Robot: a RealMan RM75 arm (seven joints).
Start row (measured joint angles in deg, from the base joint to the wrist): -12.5, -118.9, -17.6, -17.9, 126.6, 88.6, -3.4
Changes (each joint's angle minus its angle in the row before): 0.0, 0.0, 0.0, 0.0, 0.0, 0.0, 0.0; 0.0, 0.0, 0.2, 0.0, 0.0, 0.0, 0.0; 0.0, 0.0, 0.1, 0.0, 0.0, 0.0, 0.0; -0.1, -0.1, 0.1, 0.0, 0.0, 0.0, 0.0; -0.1, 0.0, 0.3, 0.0, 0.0, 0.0, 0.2; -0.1, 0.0, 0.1, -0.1, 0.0, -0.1, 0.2; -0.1, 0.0, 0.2, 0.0, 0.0, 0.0, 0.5; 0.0, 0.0, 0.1, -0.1, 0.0, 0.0, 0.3; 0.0, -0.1, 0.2, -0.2, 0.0, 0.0, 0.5; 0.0, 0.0, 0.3, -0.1, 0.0, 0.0, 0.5; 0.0, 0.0, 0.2, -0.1, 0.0, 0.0, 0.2; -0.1, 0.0, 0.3, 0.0, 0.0, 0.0, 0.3; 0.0, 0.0, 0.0, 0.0, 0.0, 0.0, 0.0; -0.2, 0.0, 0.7, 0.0, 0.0, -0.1, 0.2; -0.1, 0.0, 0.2, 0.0, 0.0, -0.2, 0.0; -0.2, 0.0, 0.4, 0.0, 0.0, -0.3, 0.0; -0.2, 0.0, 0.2, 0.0, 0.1, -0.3, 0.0; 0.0, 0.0, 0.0, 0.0, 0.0, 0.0, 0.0; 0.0, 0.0, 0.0, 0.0, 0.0, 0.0, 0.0; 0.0, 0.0, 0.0, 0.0, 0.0, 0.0, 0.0
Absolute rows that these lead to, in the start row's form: -12.5, -118.9, -17.6, -17.9, 126.6, 88.6, -3.4; -12.5, -118.9, -17.4, -17.9, 126.6, 88.6, -3.4; -12.5, -118.9, -17.3, -17.9, 126.6, 88.6, -3.4; -12.6, -119.0, -17.2, -17.9, 126.6, 88.6, -3.4; -12.7, -119.0, -16.9, -17.9, 126.6, 88.6, -3.2; -12.8, -119.0, -16.8, -18.0, 126.6, 88.5, -3.0; -12.9, -119.0, -16.6, -18.0, 126.6, 88.5, -2.5; -12.9, -119.0, -16.5, -18.1, 126.6, 88.5, -2.2; -12.9, -119.1, -16.3, -18.3, 126.6, 88.5, -1.7; -12.9, -119.1, -16.0, -18.4, 126.6, 88.5, -1.2; -12.9, -119.1, -15.8, -18.5, 126.6, 88.5, -1.0; -13.0, -119.1, -15.5, -18.5, 126.6, 88.5, -0.7; -13.0, -119.1, -15.5, -18.5, 126.6, 88.5, -0.7; -13.2, -119.1, -14.8, -18.5, 126.6, 88.4, -0.5; -13.3, -119.1, -14.6, -18.5, 126.6, 88.2, -0.5; -13.5, -119.1, -14.2, -18.5, 126.6, 87.9, -0.5; -13.7, -119.1, -14.0, -18.5, 126.7, 87.6, -0.5; -13.7, -119.1, -14.0, -18.5, 126.7, 87.6, -0.5; -13.7, -119.1, -14.0, -18.5, 126.7, 87.6, -0.5; -13.7, -119.1, -14.0, -18.5, 126.7, 87.6, -0.5
